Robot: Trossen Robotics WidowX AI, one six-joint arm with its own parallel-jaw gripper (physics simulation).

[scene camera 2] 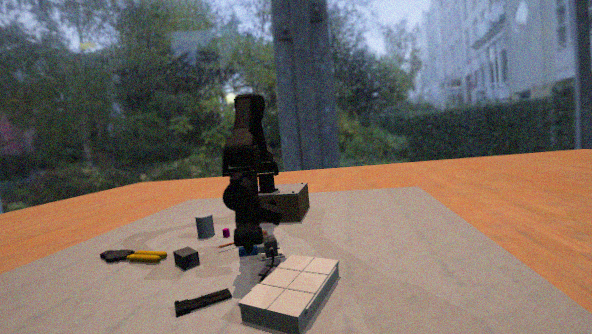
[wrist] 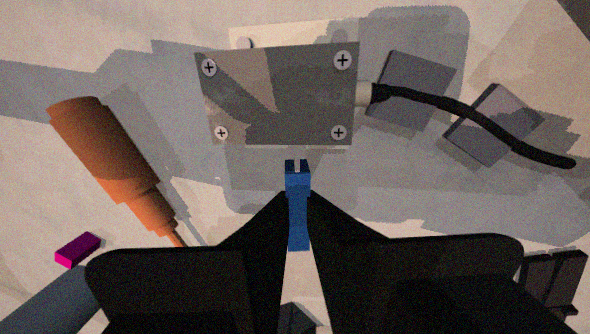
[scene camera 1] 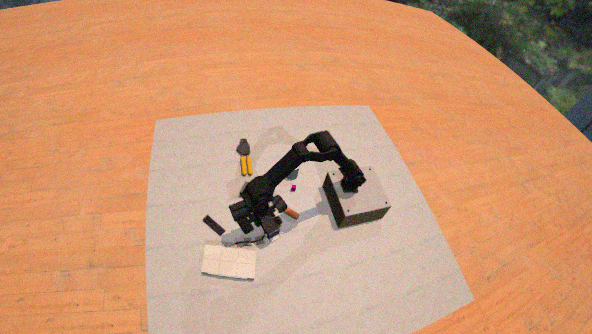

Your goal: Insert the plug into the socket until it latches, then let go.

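Where they show: gripper, between the fingertips: [scene camera 2: 249, 251] [wrist: 296, 197]; arm's base, origin of its link: [scene camera 2: 267, 191] [scene camera 1: 349, 186].
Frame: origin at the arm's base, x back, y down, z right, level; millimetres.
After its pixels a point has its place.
The blue plug [wrist: 298, 220] {x -350, y 74, z -112 mm} [scene camera 2: 247, 251] is between the fingertips of my gripper [wrist: 296, 197] {x -345, y 87, z -115 mm} [scene camera 2: 248, 243] {x -345, y 87, z -115 mm}, which is shut on it. The socket housing [wrist: 305, 90] {x -321, y 60, z -168 mm} [scene camera 2: 270, 246] {x -337, y 72, z -173 mm}, a grey box with four screws, lies straight ahead of the plug in the wrist view. The plug's blue front stands close to the housing's near edge, with a narrow gap between them. The plug's metal tip does not show clearly, so I cannot tell how far it is in. In scene camera 1 the arm covers most of the plug and socket.
A black cable [wrist: 450, 105] {x -382, y 98, z -195 mm} leaves the housing's right side over two grey blocks. An orange screwdriver [wrist: 110, 150] {x -240, y 84, z -81 mm} [scene camera 1: 291, 213] {x -234, y 80, z -79 mm} lies left. Around stand a magenta block [wrist: 77, 250] {x -216, y 88, z 46 mm}, grey cylinder [scene camera 2: 204, 227] {x -237, y 68, z 118 mm}, dark cube [scene camera 2: 186, 258] {x -433, y 76, z 9 mm}, pliers [scene camera 1: 246, 165] {x -421, y 87, z 167 mm}, black bar [scene camera 2: 202, 301] {x -548, y 96, z -135 mm} and white tiled box [scene camera 1: 229, 262] {x -474, y 70, z -296 mm}.
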